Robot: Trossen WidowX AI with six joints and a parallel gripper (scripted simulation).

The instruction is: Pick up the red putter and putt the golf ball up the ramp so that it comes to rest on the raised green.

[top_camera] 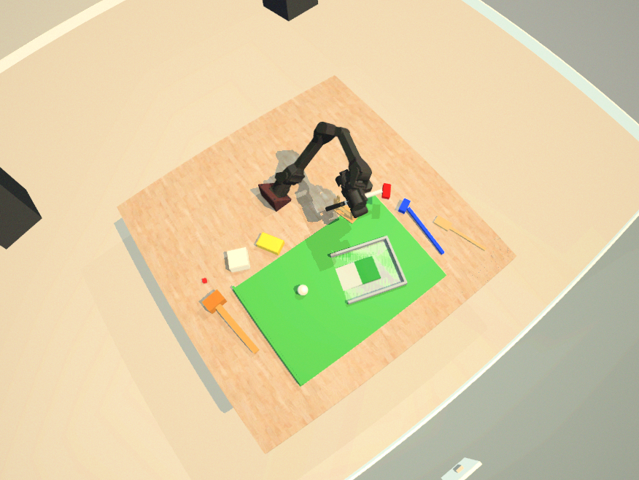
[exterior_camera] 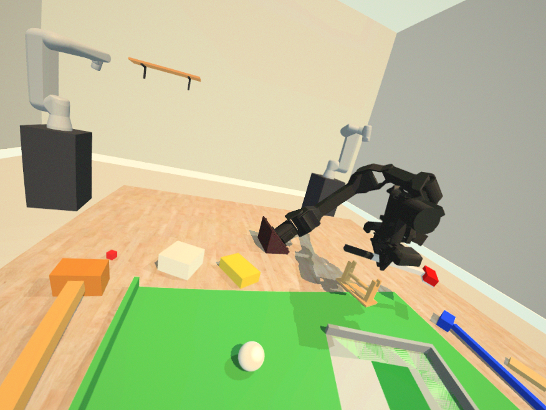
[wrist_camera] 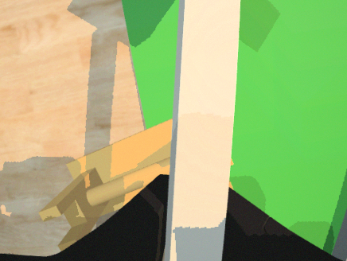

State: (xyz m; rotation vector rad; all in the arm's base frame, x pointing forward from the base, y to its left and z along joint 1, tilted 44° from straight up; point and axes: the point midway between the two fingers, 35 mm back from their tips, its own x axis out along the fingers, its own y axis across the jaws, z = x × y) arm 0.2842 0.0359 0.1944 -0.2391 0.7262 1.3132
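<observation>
My gripper tip is 30 mm to the right of the red putter, 20 mm below it and 20 mm short of it. From my gripper tip the other things lie so: blue putter: 240 mm ahead, 170 mm to the left, 90 mm below; yellow block: 340 mm to the right, 140 mm behind, 90 mm below; green mat: 250 mm to the right, 180 mm ahead, 100 mm below.
</observation>
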